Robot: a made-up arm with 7 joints.
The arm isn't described. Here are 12 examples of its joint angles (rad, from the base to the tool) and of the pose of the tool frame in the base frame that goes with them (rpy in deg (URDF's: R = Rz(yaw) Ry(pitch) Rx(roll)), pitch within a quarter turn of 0, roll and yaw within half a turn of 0; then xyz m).
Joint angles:
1: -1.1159 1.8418 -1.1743 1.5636 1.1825 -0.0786 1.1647
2: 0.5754 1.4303 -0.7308 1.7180 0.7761 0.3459 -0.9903
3: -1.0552 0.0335 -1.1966 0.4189 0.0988 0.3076 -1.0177
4: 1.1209 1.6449 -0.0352 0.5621 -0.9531 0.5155 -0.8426
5: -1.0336 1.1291 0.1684 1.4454 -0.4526 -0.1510 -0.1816
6: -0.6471 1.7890 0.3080 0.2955 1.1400 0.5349 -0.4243
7: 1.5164 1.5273 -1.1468 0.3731 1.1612 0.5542 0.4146
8: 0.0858 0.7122 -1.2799 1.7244 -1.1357 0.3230 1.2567
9: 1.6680 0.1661 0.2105 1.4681 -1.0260 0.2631 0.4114
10: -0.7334 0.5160 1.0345 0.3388 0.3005 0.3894 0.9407
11: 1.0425 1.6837 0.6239 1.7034 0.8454 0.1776 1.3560
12: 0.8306 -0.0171 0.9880 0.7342 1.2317 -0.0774 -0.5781
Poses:
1: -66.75 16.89 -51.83 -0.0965 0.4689 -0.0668
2: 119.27 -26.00 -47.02 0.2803 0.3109 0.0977
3: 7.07 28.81 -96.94 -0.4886 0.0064 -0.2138
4: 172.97 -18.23 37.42 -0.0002 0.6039 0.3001
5: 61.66 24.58 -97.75 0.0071 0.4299 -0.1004
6: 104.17 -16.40 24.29 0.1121 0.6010 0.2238
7: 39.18 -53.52 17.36 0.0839 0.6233 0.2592
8: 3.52 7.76 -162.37 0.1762 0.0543 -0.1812
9: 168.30 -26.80 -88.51 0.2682 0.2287 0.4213
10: 7.93 -2.20 38.14 -0.3642 0.4168 -0.1876
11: 117.59 21.49 -118.82 -0.0955 0.3569 0.4132
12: -30.00 10.35 110.32 0.4143 0.1984 -0.1389
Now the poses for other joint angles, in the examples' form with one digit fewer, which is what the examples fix.
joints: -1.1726 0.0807 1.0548 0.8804 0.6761 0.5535 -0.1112
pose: 61.8 14.0 69.0 -0.448 0.279 -0.085
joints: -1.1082 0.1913 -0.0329 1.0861 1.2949 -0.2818 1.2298
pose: -41.4 -34.1 41.9 -0.357 0.183 -0.267
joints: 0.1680 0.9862 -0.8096 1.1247 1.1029 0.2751 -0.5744
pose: 58.0 -10.6 -16.7 0.237 0.337 -0.182
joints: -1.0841 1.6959 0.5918 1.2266 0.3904 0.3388 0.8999
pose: 26.0 14.6 -71.5 0.217 0.460 0.103
